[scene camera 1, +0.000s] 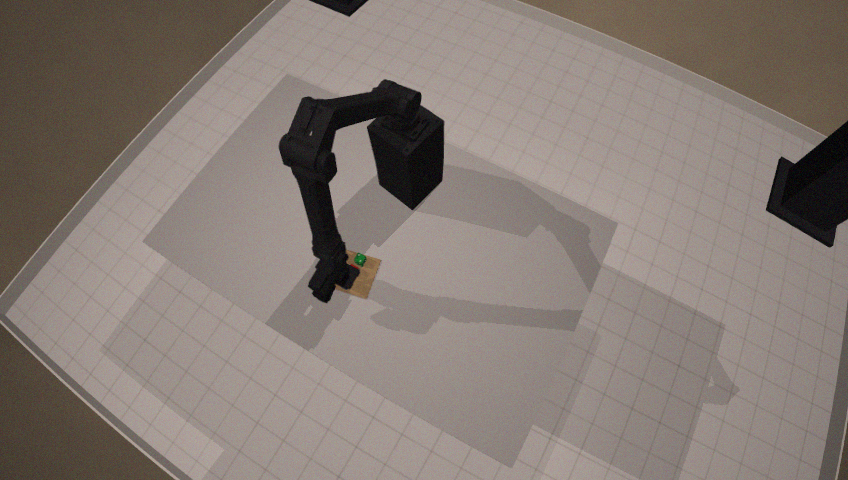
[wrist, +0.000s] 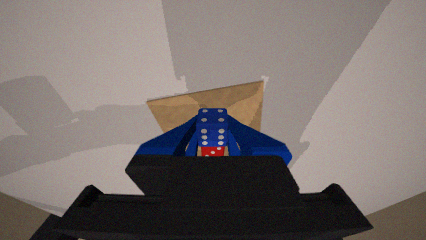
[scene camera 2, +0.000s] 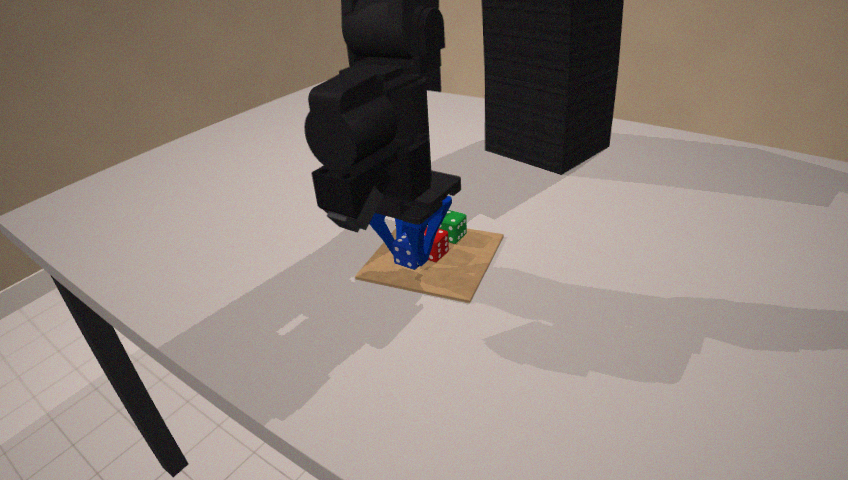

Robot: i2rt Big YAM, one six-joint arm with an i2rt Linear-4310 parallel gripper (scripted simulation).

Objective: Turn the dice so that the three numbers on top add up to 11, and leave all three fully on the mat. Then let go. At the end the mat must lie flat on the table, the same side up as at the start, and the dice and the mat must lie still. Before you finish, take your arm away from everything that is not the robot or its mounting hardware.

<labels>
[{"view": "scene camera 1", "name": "tan mat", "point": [361,287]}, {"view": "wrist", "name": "my gripper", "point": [212,119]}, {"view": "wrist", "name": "tan mat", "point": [243,102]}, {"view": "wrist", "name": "blue die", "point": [212,125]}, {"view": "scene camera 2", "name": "my gripper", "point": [411,259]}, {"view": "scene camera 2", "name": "tan mat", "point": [457,275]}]
</labels>
